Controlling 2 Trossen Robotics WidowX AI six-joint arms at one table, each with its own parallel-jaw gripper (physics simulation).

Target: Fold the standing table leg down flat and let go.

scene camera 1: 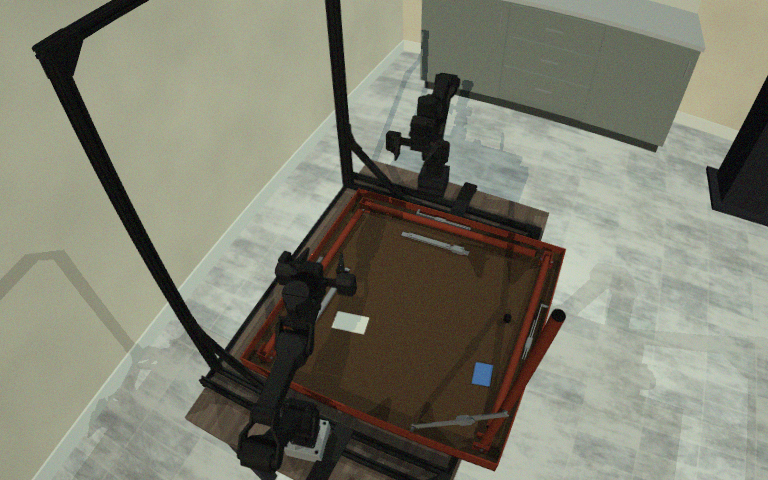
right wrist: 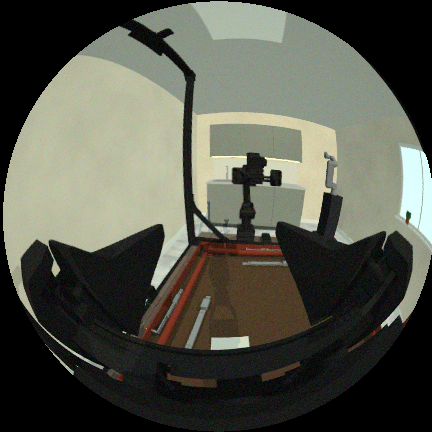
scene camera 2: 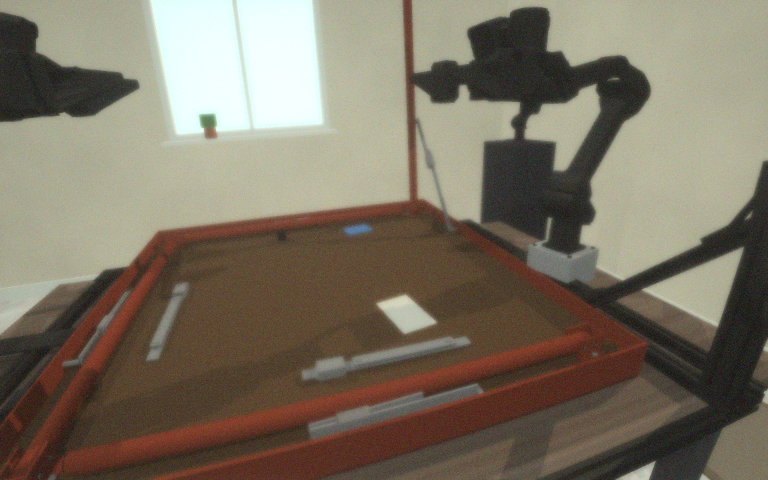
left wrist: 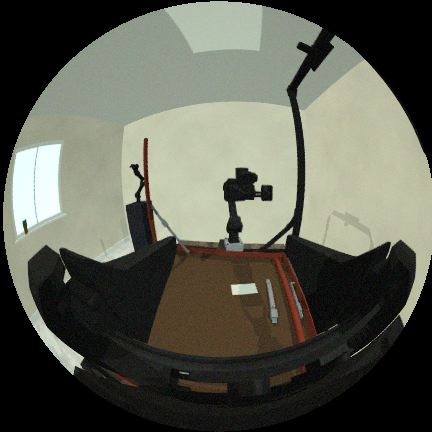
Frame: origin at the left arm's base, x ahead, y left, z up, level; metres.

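Seen in the pictures: left gripper, between the fingertips: point(scene camera 1: 409, 162) point(right wrist: 261, 176) point(scene camera 2: 131, 81) point(left wrist: 232, 242); right gripper, between the fingertips: point(scene camera 1: 325, 250) point(right wrist: 220, 229) point(scene camera 2: 429, 74) point(left wrist: 256, 194); left arm's base, origin of its link: point(scene camera 1: 434, 171) point(right wrist: 245, 226); right arm's base, origin of its link: point(scene camera 1: 305, 434) point(scene camera 2: 563, 246) point(left wrist: 233, 240).
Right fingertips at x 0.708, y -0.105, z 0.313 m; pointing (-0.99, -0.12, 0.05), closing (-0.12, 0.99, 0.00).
Offsets run from my right fingertips to a thing's middle. "spot": to the spot under its first point.
The standing table leg point(scene camera 1: 535, 359) point(scene camera 2: 410, 141) point(left wrist: 146, 190) is a red tube. It rises upright from the corner at the lower right in scene camera 1, at the far back in scene camera 2. A grey hinged brace @[0.244 m ahead, 0.415 m left, 0.180 m down] point(scene camera 1: 464, 420) point(scene camera 2: 430, 158) point(left wrist: 164, 222) slants from it to the red table frame point(scene camera 1: 396, 427) point(scene camera 2: 453, 417). Other red legs point(scene camera 1: 453, 228) point(scene camera 2: 339, 396) lie folded inside the frame. My left gripper point(scene camera 2: 134, 84) is open and empty, high and away from the standing leg. My right gripper point(scene camera 2: 416, 79) point(right wrist: 220, 229) is open and empty above the table, apart from the leg.
A white card @[spot: 0.033 m back, 0.024 m left, 0.361 m down] point(scene camera 1: 350, 322) point(scene camera 2: 406, 313) point(left wrist: 244, 289) point(right wrist: 230, 343), a blue card @[0.030 m ahead, 0.437 m left, 0.347 m down] point(scene camera 1: 481, 374) point(scene camera 2: 357, 229) and a small black knob @[0.167 m back, 0.471 m left, 0.338 m down] point(scene camera 1: 506, 318) point(scene camera 2: 282, 235) lie on the brown underside. A black gantry point(scene camera 1: 338, 90) stands along one side. Grey braces @[0.402 m back, 0.186 m left, 0.351 m down] point(scene camera 1: 434, 243) point(scene camera 2: 168, 322) lie flat near the folded legs.
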